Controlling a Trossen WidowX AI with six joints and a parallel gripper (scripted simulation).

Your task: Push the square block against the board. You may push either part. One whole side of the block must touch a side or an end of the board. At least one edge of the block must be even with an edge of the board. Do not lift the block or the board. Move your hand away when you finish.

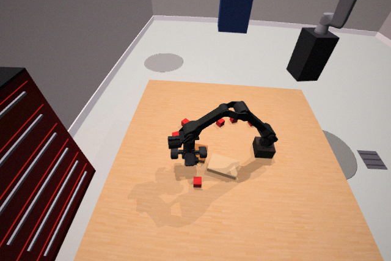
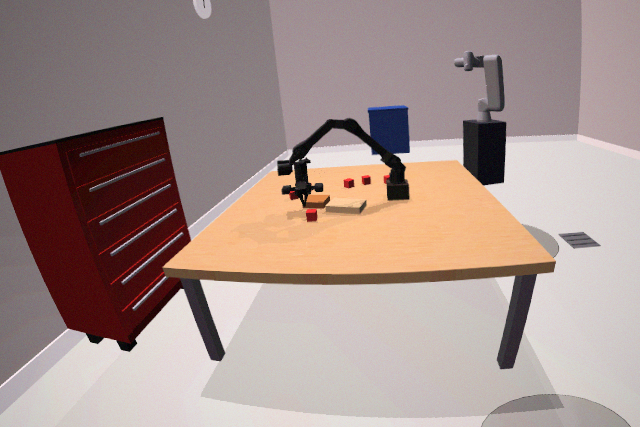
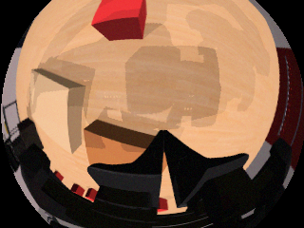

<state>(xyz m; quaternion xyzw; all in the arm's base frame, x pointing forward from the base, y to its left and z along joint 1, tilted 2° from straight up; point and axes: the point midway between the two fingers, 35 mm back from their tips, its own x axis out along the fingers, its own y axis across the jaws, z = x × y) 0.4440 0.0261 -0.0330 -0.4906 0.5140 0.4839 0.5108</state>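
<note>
The pale board is 19 cm behind my gripper tip and 5 cm to the left of it. Round my gripper tip: brown square block 6 cm behind, 5 cm to the right.
</note>
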